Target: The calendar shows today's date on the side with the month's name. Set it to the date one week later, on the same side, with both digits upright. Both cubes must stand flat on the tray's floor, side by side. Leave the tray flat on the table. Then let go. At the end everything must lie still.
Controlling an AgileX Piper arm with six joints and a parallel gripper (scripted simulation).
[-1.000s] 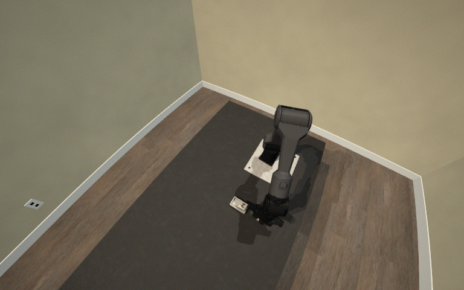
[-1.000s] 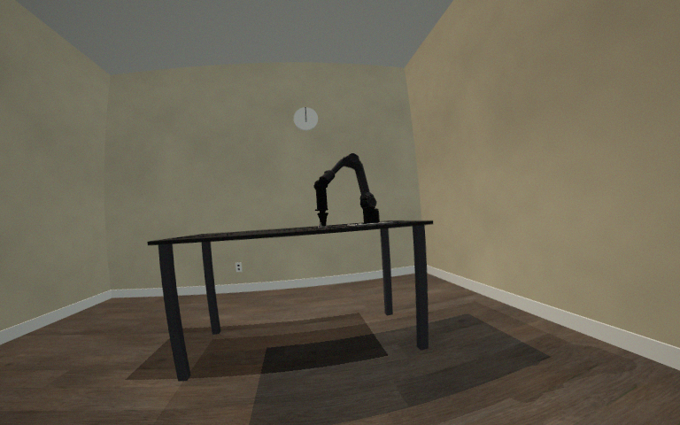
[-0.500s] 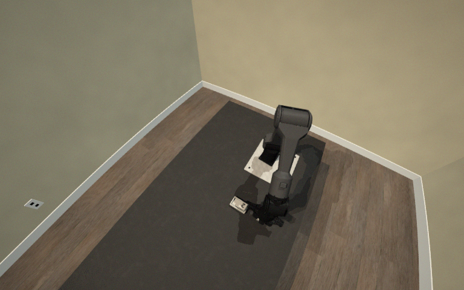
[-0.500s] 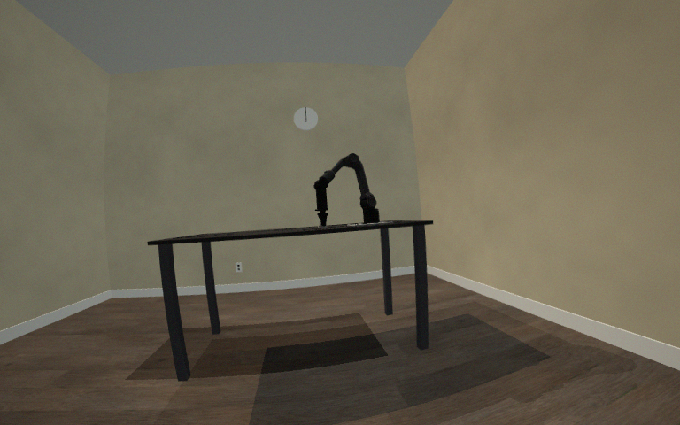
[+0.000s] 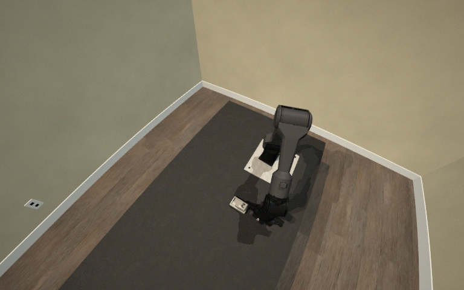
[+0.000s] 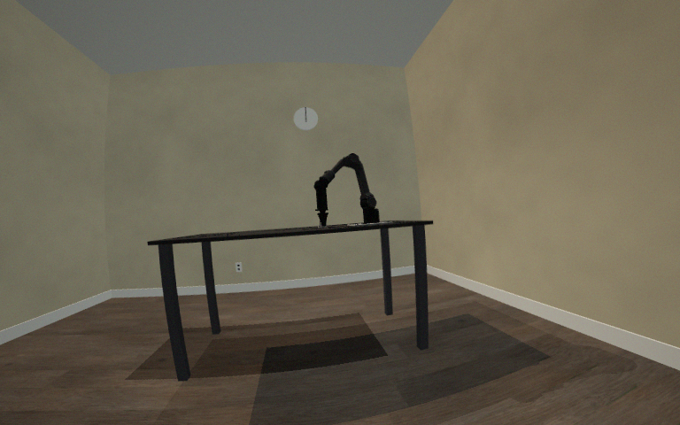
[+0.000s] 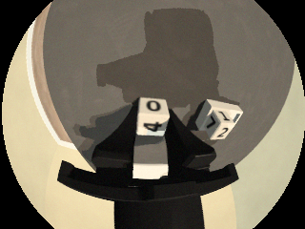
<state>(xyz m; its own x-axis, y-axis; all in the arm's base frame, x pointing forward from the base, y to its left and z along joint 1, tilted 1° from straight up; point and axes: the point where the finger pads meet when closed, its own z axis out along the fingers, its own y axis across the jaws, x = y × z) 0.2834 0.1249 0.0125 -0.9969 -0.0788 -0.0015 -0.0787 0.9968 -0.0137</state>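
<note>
My hand is 11 cm to the left of the white tray, 1 cm short of it and 1 cm above it.
</note>
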